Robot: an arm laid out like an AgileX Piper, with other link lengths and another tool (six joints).
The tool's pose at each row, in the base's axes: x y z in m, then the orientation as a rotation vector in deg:
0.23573 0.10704 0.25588 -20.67 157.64 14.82
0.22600 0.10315 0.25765 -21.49 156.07 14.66
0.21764 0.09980 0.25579 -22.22 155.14 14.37
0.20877 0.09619 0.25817 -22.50 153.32 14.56
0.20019 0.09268 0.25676 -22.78 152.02 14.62
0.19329 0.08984 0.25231 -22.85 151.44 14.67
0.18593 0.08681 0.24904 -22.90 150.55 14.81
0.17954 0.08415 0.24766 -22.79 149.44 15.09
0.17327 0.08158 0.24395 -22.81 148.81 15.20
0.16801 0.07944 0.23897 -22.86 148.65 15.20
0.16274 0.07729 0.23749 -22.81 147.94 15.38
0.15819 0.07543 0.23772 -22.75 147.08 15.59
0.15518 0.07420 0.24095 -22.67 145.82 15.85
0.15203 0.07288 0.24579 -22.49 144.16 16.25
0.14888 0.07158 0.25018 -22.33 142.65 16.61
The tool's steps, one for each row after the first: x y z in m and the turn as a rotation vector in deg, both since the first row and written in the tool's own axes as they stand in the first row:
0.00900 -0.00074 -0.00561 0.07 -1.39 -0.85
0.01797 -0.00183 -0.00731 0.21 -2.16 -1.55
0.02591 -0.00247 -0.01314 0.12 -3.88 -2.04
0.03494 -0.00359 -0.01536 0.09 -5.10 -2.45
0.04343 -0.00495 -0.01410 0.07 -5.65 -2.60
0.05195 -0.00620 -0.01412 0.00 -6.51 -2.78
0.05881 -0.00713 -0.01548 -0.14 -7.61 -2.87
0.06640 -0.00831 -0.01464 -0.20 -8.23 -2.98
0.07344 -0.00953 -0.01221 -0.20 -8.37 -3.04
0.07922 -0.01030 -0.01301 -0.30 -9.07 -3.11
0.08365 -0.01076 -0.01509 -0.41 -9.93 -3.20
0.08546 -0.01066 -0.01930 -0.54 -11.17 -3.34
0.08683 -0.01039 -0.02506 -0.76 -12.82 -3.46
0.08835 -0.01017 -0.03039 -0.96 -14.33 -3.57

